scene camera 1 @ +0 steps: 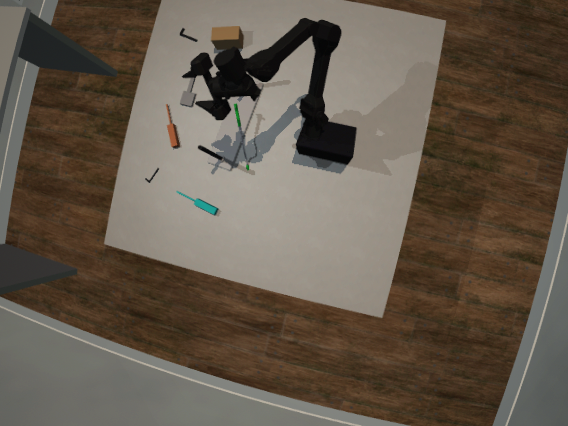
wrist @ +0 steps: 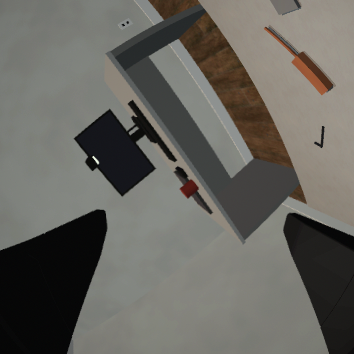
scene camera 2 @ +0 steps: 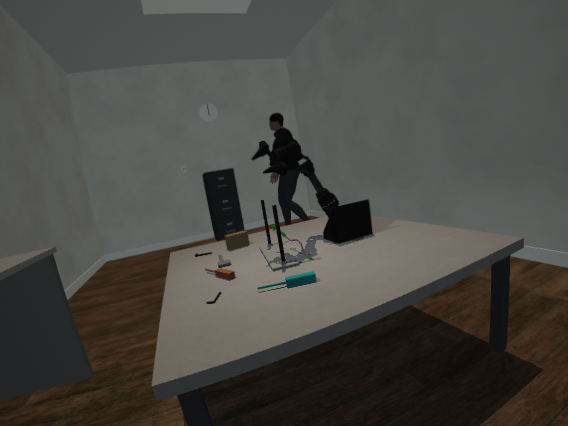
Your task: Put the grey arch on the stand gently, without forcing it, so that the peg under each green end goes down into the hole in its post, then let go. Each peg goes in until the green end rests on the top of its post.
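Frame: origin at the arm's base, x down, y left, z ahead, level; metres.
Seen in the pictures: gripper, between the fingertips: (scene camera 1: 189, 89) (wrist: 199, 222) (scene camera 2: 257, 165); arm's base, origin of its link: (scene camera 1: 312, 134) (scene camera 2: 336, 216).
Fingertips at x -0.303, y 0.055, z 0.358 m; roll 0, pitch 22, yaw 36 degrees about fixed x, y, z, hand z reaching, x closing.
Observation:
Offsets run from my fingertips to a thing's top centre. "*": to the spot under its first point.
The grey arch with green ends {* dx +0.310, dy -0.031, dz -0.058 m} (scene camera 1: 237, 116) (scene camera 2: 282, 232) lies on the table beside the stand, on the side toward the robot base, off both posts. The stand has two upright black posts; one post {dx +0.180, dy +0.140, dz -0.019 m} (scene camera 1: 210, 152) (scene camera 2: 278, 233) shows in both scene views, and the far post {dx +0.180, dy -0.188, dz -0.021 m} (scene camera 2: 265, 222) is hidden under the arm in scene camera 1. My gripper (scene camera 1: 191, 90) (scene camera 2: 259, 165) (wrist: 199, 222) is wide open and empty, high above the table and above the post tops. The arch and the stand do not show in the wrist view.
A brown block {dx +0.344, dy -0.360, dz +0.139 m} (scene camera 1: 226, 35) (scene camera 2: 237, 240), grey scraper {dx +0.411, dy -0.130, dz +0.233 m} (scene camera 1: 187, 99) (scene camera 2: 223, 261), orange screwdriver {dx +0.396, dy +0.075, dz +0.254 m} (scene camera 1: 172, 135) (scene camera 2: 225, 273) (wrist: 312, 72), teal screwdriver {dx +0.396, dy +0.350, dz +0.021 m} (scene camera 1: 206, 206) (scene camera 2: 301, 279) and hex key {dx +0.418, dy +0.309, dz +0.270 m} (scene camera 1: 153, 175) (scene camera 2: 214, 299) (wrist: 322, 137) lie around the stand. A person (scene camera 2: 287, 185) stands behind the table.

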